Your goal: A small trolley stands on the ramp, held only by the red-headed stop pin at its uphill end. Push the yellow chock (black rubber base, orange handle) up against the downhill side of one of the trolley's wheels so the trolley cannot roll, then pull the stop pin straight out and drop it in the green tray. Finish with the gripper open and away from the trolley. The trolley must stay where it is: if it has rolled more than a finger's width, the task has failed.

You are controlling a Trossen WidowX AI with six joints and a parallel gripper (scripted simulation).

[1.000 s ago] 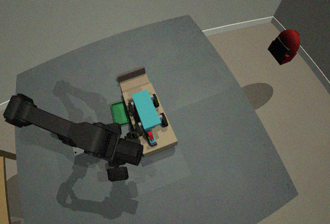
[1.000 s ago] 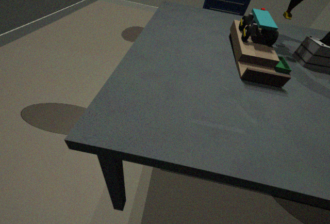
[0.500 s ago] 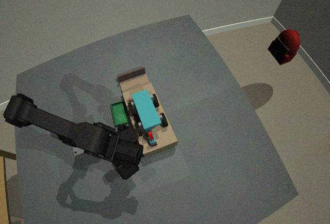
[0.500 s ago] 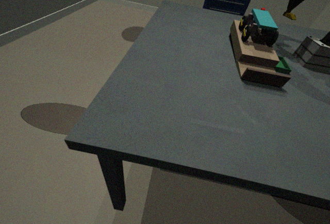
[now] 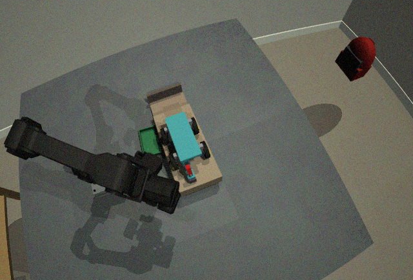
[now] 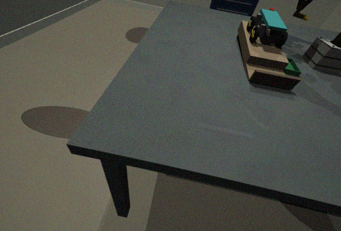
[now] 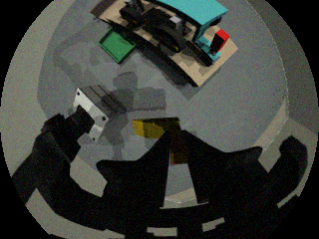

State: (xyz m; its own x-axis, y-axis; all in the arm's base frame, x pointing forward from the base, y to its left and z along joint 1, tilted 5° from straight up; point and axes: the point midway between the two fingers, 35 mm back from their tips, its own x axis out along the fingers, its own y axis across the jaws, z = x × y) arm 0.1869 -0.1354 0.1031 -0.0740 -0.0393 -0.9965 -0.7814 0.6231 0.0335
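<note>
My gripper tip is 2 cm past the yellow chock, 1 cm to the right of it and 1 cm above it. Round my gripper tip: teal-topped trolley 16 cm to the left, 14 cm ahead, 6 cm below; tan ramp 16 cm to the left, 14 cm ahead, 13 cm below; red-headed stop pin 13 cm ahead, 4 cm to the left, 4 cm below.
</note>
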